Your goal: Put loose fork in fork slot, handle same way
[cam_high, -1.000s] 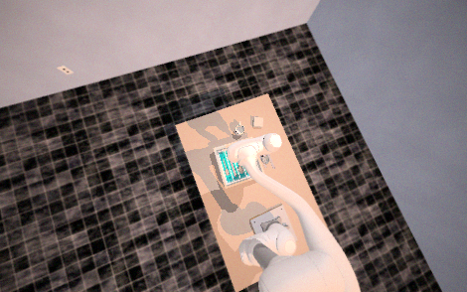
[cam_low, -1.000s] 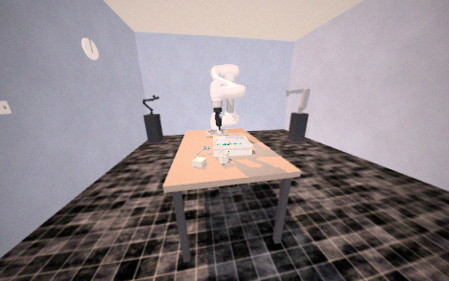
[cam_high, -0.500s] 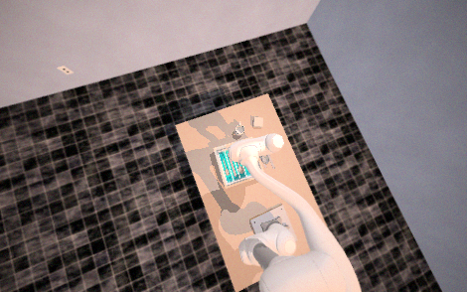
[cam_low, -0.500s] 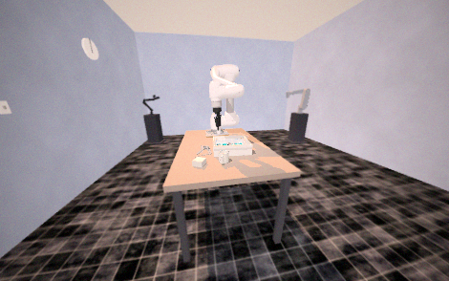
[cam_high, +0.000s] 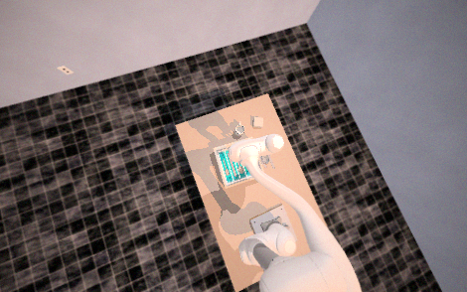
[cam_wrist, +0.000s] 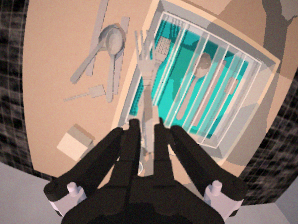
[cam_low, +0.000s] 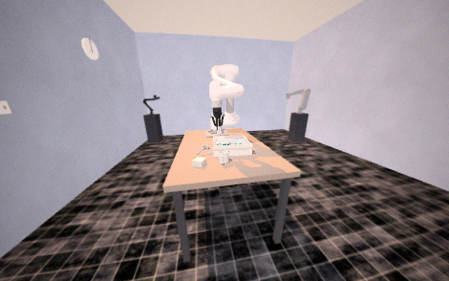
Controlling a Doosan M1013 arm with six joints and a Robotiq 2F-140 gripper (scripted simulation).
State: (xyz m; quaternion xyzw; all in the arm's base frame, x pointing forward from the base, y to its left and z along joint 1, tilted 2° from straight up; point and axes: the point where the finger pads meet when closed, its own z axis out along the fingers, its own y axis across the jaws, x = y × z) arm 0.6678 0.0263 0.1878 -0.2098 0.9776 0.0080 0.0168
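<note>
The tray lies 50 mm behind my hand, 110 mm to the left of it and 160 mm below it. Round my hand: box 250 mm ahead, 160 mm to the right, 190 mm below; then white cup 220 mm ahead, 30 mm to the left, 170 mm below.
</note>
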